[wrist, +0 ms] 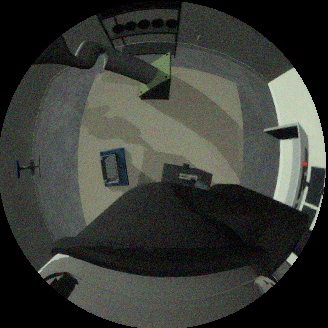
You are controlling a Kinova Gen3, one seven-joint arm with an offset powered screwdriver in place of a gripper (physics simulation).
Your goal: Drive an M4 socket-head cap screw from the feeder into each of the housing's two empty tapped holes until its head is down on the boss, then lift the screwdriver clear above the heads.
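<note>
The grey housing [111,168] sits in a blue fixture [124,179], left of centre in the wrist view. Its tapped holes and any screw heads are too small to make out. The dark feeder [171,173] stands right of the housing, with a light metal strip [187,176] on its top. My screwdriver [165,225] is the large dark shape across the lower middle. Its upper edge covers the near side of the feeder. A small grey part shows at the feeder's right end, beside the screwdriver's edge. Whether a screw is on the bit cannot be seen.
The arm [127,68] reaches from the upper left to a green mounting plate [163,66]. A dark rack [178,37] with round black items stands at the top. A light shelf unit [303,142] stands at the right. A small blue-ended stand [18,169] shows at the far left.
</note>
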